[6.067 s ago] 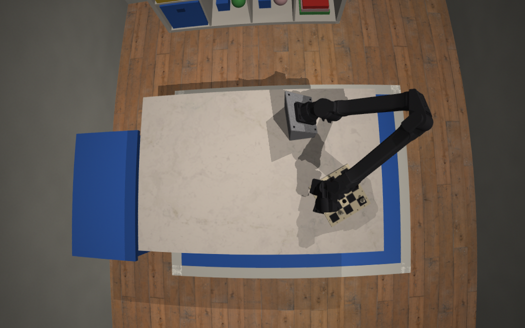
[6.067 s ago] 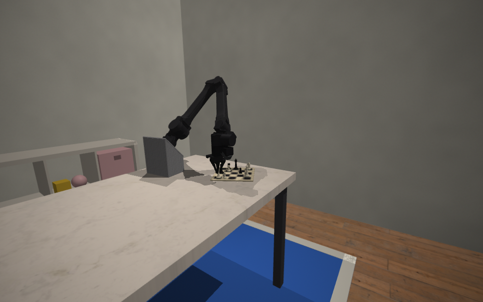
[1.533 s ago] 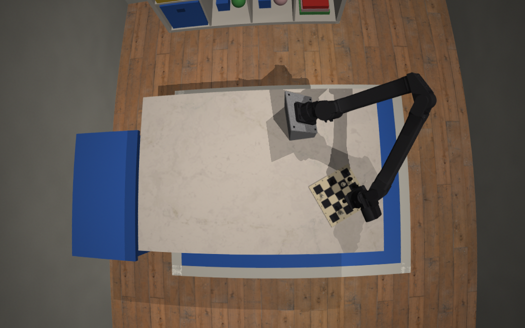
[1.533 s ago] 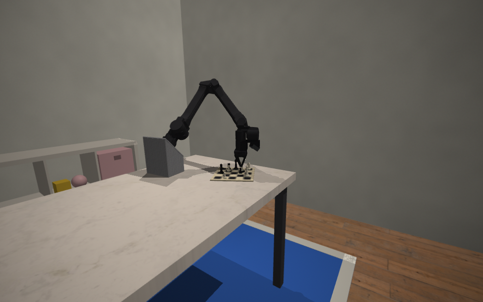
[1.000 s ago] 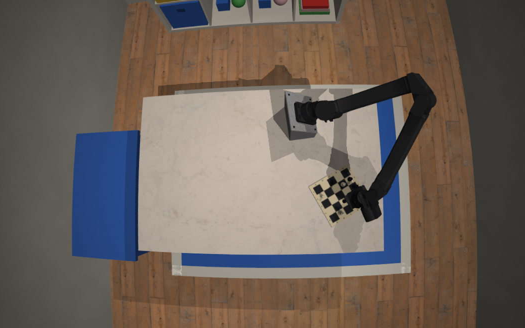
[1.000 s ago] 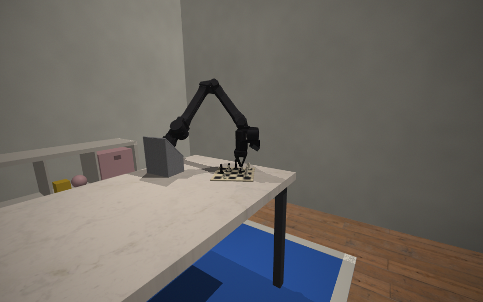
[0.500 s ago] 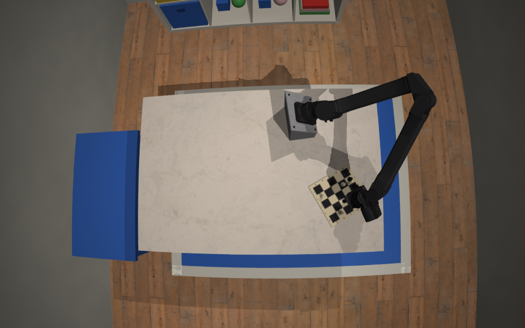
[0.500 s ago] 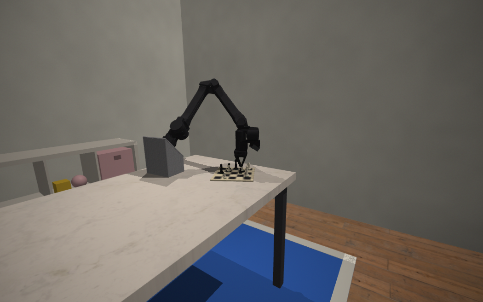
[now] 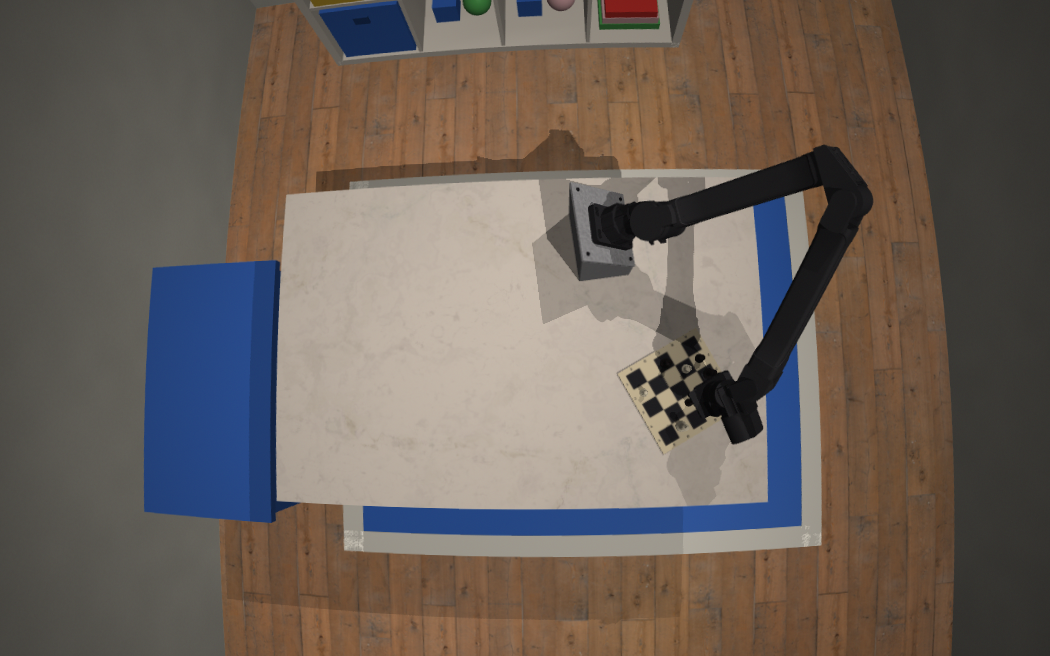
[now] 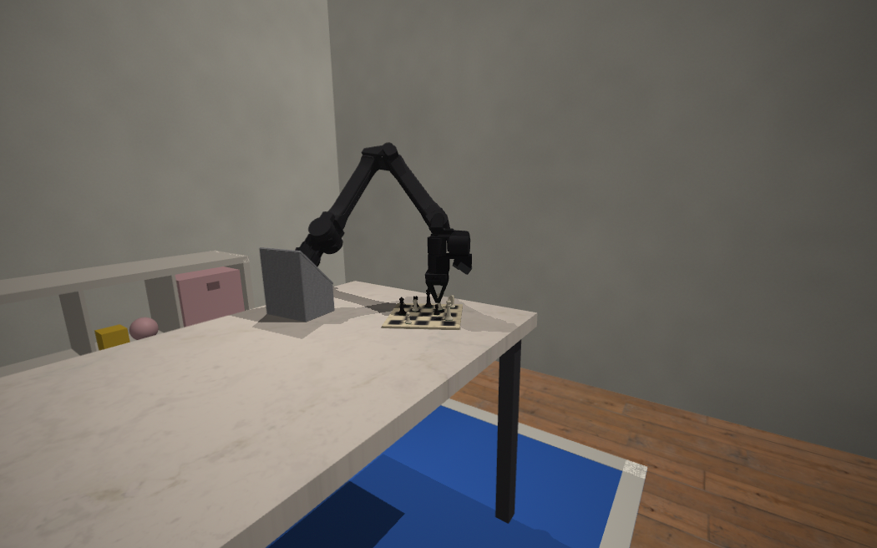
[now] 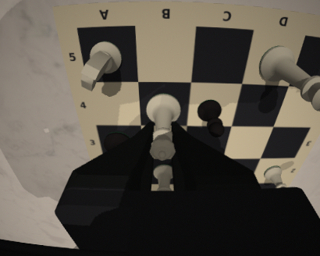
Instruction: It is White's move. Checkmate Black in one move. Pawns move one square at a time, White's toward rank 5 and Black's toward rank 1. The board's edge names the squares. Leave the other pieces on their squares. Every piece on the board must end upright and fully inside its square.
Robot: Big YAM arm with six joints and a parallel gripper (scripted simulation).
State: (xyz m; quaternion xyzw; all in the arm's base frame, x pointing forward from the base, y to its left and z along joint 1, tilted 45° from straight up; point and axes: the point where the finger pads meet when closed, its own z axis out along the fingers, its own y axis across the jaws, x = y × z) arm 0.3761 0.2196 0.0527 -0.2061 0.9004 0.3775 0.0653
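My hand is 1 cm above the white rook. Round my hand: black pawn 2 cm ahead, 3 cm to the right, 2 cm below; then tall black piece 5 cm behind, 2 cm to the left; then small chessboard 1 cm behind, 5 cm to the right, 4 cm below.
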